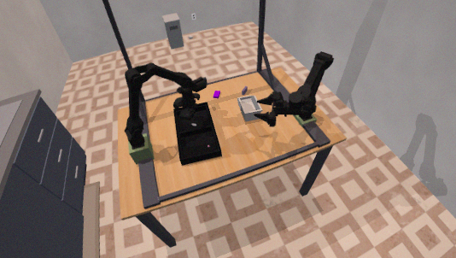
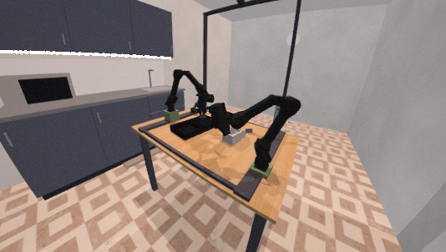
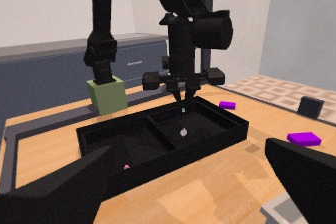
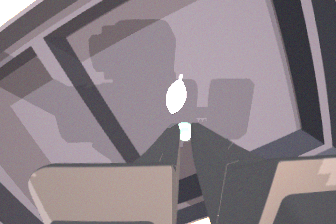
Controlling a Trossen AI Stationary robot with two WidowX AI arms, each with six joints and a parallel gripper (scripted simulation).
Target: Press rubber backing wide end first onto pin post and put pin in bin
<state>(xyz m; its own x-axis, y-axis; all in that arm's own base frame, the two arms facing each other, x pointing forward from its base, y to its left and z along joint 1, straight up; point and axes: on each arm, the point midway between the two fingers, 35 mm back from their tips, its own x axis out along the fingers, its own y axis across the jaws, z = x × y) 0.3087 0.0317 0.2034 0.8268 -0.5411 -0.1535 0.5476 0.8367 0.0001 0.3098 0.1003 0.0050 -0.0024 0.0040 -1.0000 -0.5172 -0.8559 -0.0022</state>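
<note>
Now: right hand 10 mm to the left of the silver leaf-shaped pin and 100 mm above it. Also, from my right hand: black two-compartment tray: 70 mm ahead, 90 mm below; then grey bin: 30 mm behind, 340 mm to the left, 70 mm below.
</note>
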